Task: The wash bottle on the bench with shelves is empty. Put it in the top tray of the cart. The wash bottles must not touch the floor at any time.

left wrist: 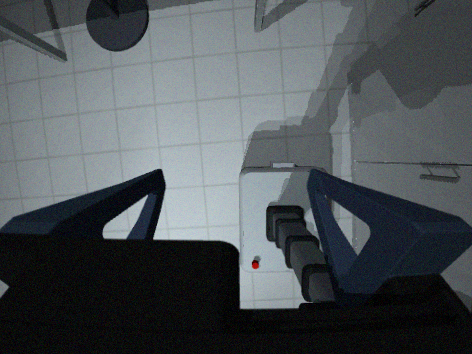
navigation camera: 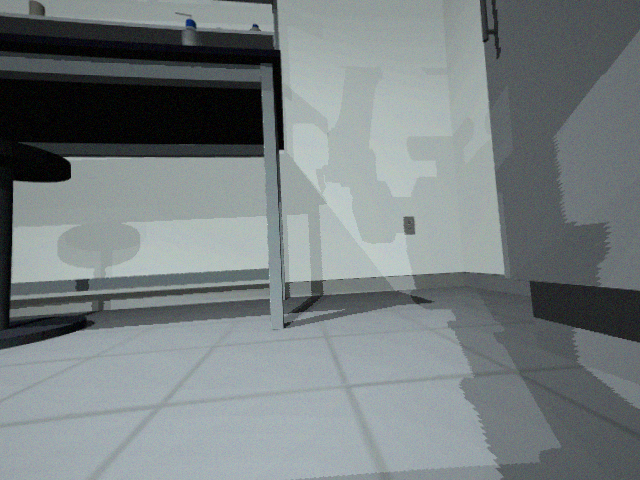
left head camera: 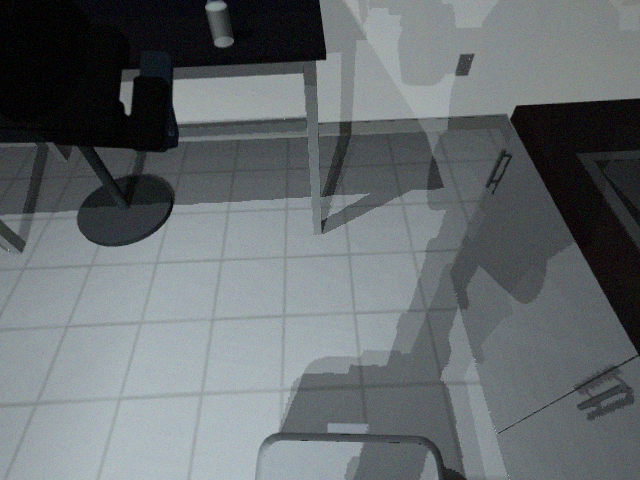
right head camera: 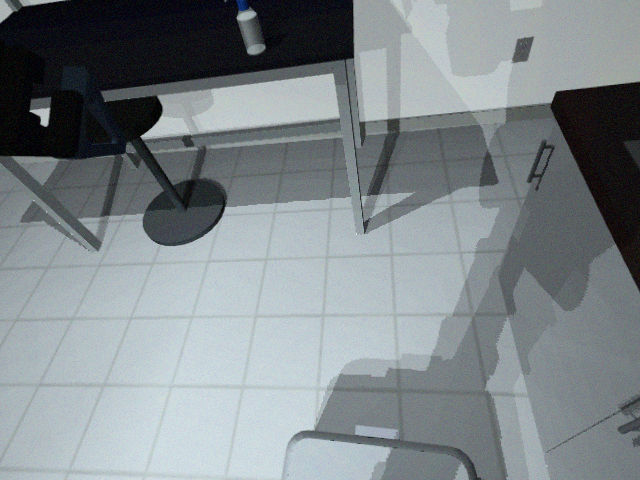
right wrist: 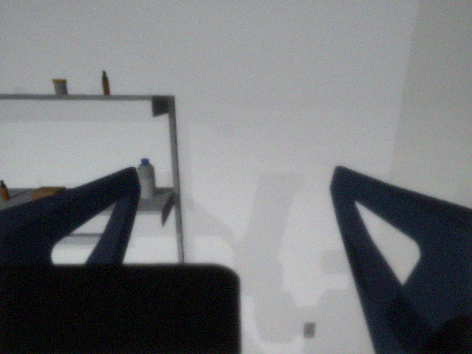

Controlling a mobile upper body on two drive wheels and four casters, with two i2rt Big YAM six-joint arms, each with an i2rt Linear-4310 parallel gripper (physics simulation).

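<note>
The wash bottle, whitish with a blue cap, stands upright on the dark-topped bench near its front edge, left of the bench's right corner. Its thin nozzle shows in the navigation view. My left gripper is open and empty, high above the floor and the robot's base; it shows dark at the left of both head views, apart from the bottle. My right gripper is open and empty, facing the wall. The cart does not show in these views.
A round-based stool stands by the bench. A cabinet with a dark counter is at the right. The bench's shelf frame holds small bottles and another blue-capped bottle. The robot's base shows below.
</note>
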